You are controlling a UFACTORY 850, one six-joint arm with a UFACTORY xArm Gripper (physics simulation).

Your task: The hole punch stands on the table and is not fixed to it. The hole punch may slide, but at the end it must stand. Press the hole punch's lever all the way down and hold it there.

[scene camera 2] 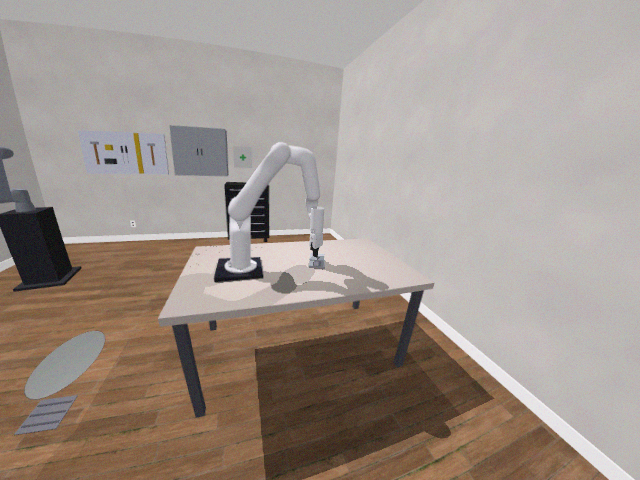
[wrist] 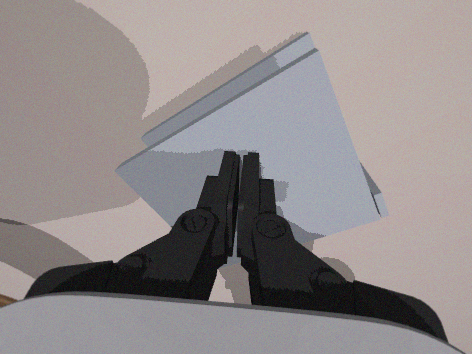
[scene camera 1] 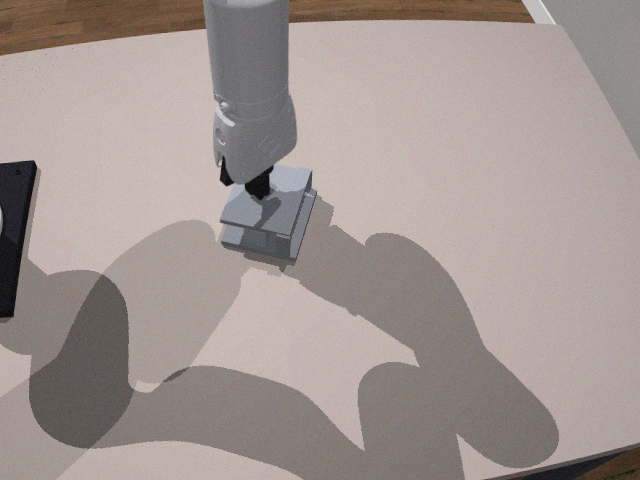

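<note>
The blue-grey hole punch stands upright on the table. Its wide flat lever covers most of the base, and a gap shows between the lever's front edge and the base in scene camera 1. My gripper is shut and empty, pointing down, with its fingertips at the upper face of the lever. Whether the tips touch the lever is hard to tell. In the wrist view the base shows past the lever's upper left edge and at its right corner.
The black base plate of the arm lies left of the hole punch. The arm's shadows fall across the table. A wall stands beyond the table's right side.
</note>
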